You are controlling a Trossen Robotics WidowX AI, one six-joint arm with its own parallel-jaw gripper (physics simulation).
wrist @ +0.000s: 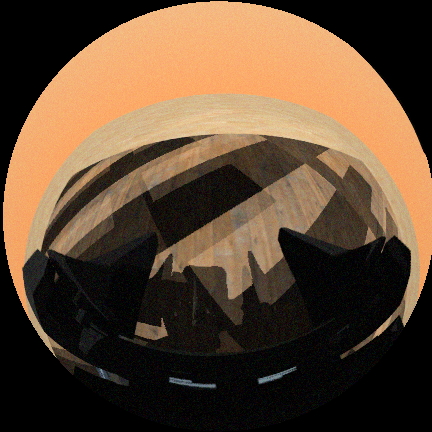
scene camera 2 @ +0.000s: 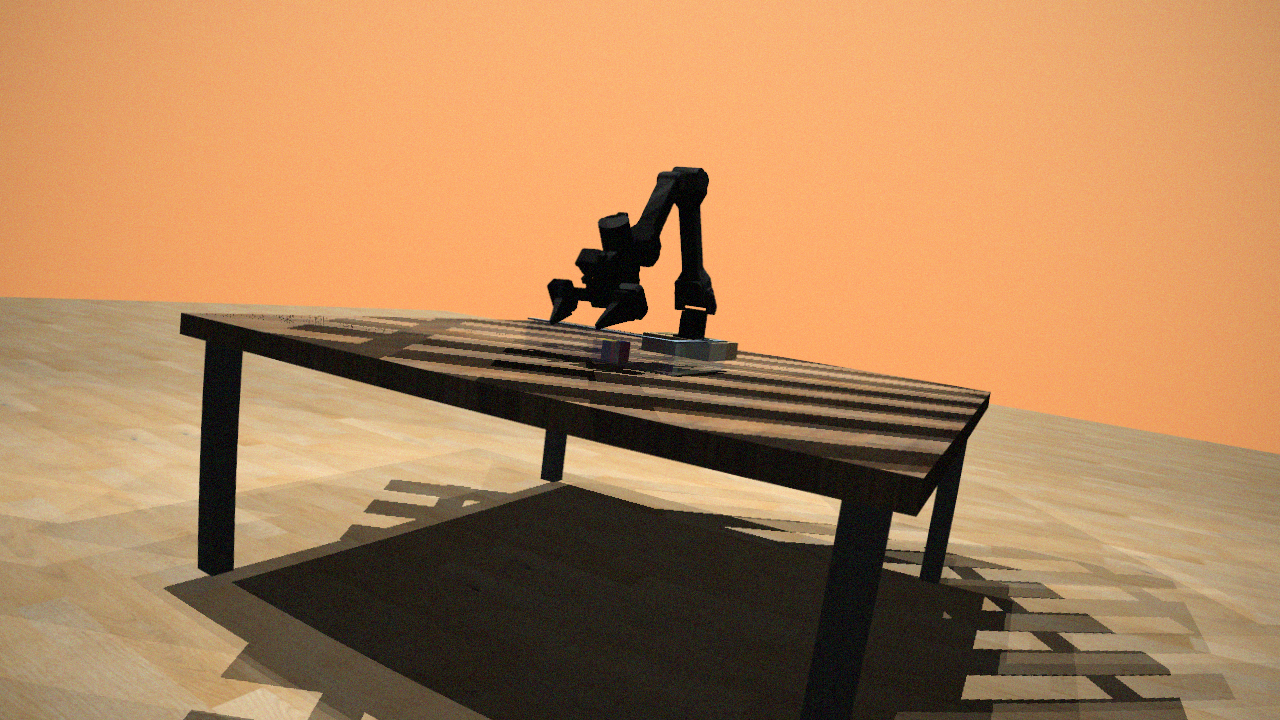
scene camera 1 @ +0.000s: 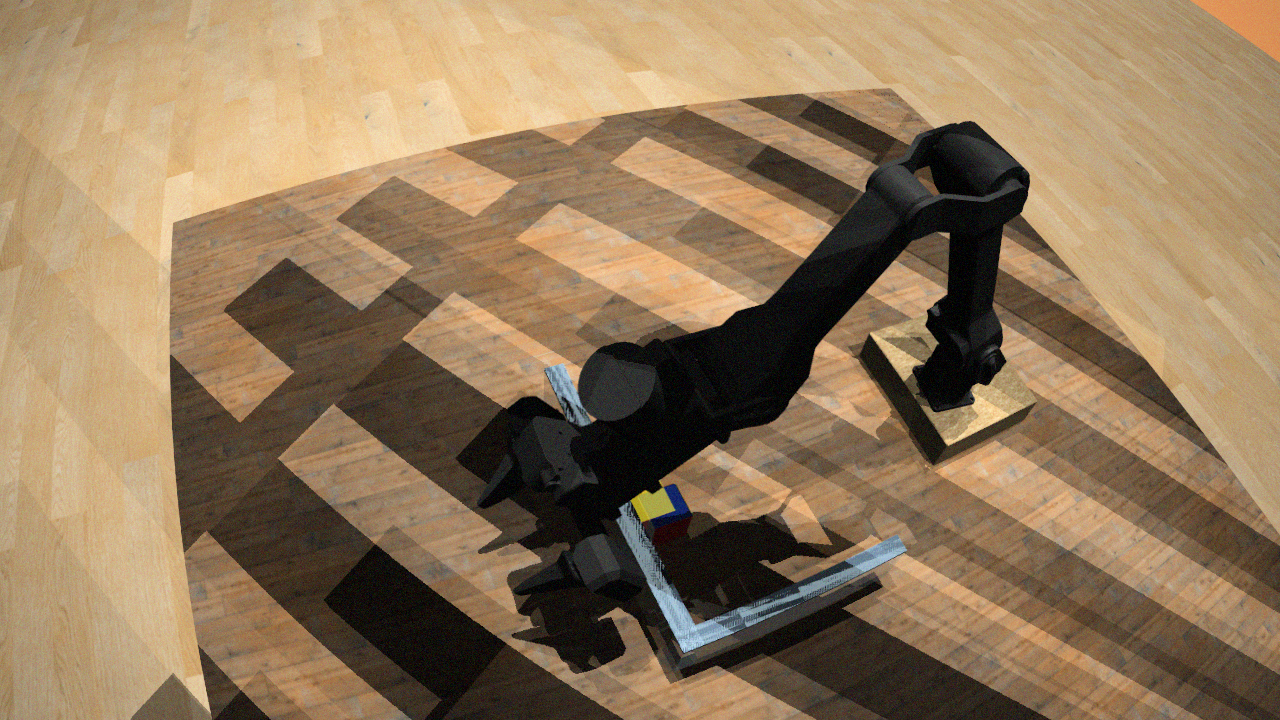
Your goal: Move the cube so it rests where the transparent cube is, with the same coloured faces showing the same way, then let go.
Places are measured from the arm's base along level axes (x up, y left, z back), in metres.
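Where they show: gripper, fingertip midpoint: (wrist: 218, 236) (scene camera 2: 573, 324) (scene camera 1: 497, 548); arm's base, link origin: (scene camera 2: 691, 338) (scene camera 1: 943, 386).
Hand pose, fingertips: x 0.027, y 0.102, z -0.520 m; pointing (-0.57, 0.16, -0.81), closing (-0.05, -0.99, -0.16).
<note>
Each offset is from my fingertips to the centre of the thing. "spot": to the spot under its first point.
The cube (scene camera 1: 682, 503) (scene camera 2: 614, 351) sits on the table beside the inner side of the long bar, showing blue and dark red faces. A yellow patch of the transparent cube @(dx -0.049, dy -0.040, dz +0.146 m) (scene camera 1: 654, 505) appears to overlap its top; the arm partly covers this spot, and I cannot tell the exact offset or match of faces. My gripper (scene camera 1: 501, 544) (scene camera 2: 578, 324) (wrist: 218, 236) is wide open and empty, above the table past the long bar, apart from the cube. Neither cube shows in the wrist view.
A pale blue L-shaped bar @(spot: dx -0.008, dy +0.058, dz +0.129 m) (scene camera 1: 660, 586) lies around the cube's area, and its long side passes under my wrist. The arm's base stands on a gold block (scene camera 1: 995, 413). The table (scene camera 1: 268, 219) (scene camera 2: 429, 386) carries strong striped shadows.
</note>
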